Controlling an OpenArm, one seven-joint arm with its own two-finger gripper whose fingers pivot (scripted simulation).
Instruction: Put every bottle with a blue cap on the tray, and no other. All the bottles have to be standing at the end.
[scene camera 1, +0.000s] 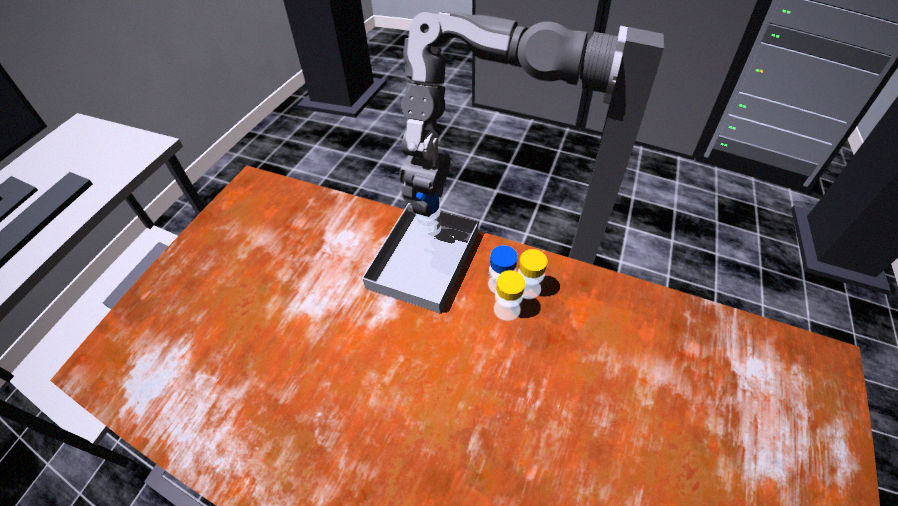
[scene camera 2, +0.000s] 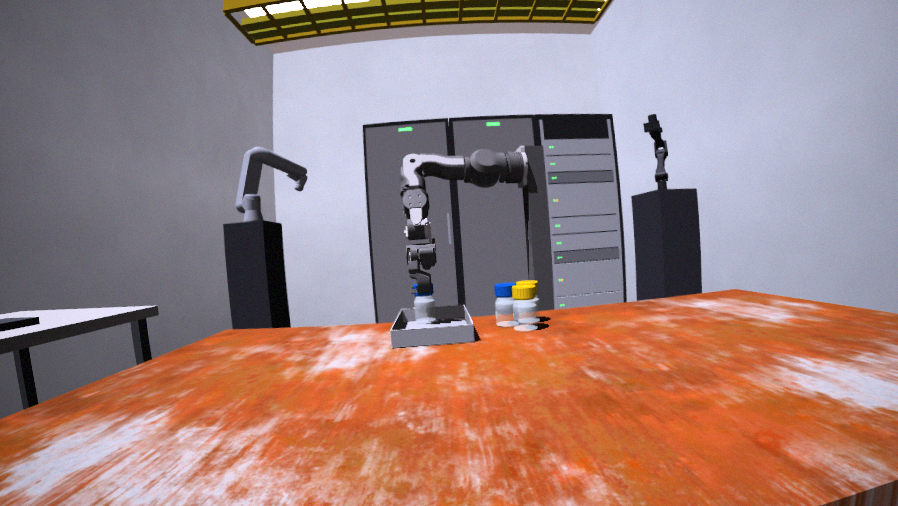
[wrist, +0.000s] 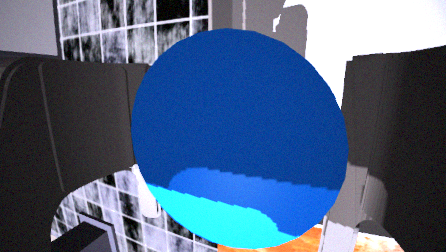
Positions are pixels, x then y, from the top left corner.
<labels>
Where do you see my gripper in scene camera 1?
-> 425, 203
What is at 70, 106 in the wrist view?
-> My gripper.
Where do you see a grey tray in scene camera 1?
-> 407, 261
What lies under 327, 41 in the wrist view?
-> A grey tray.
</labels>
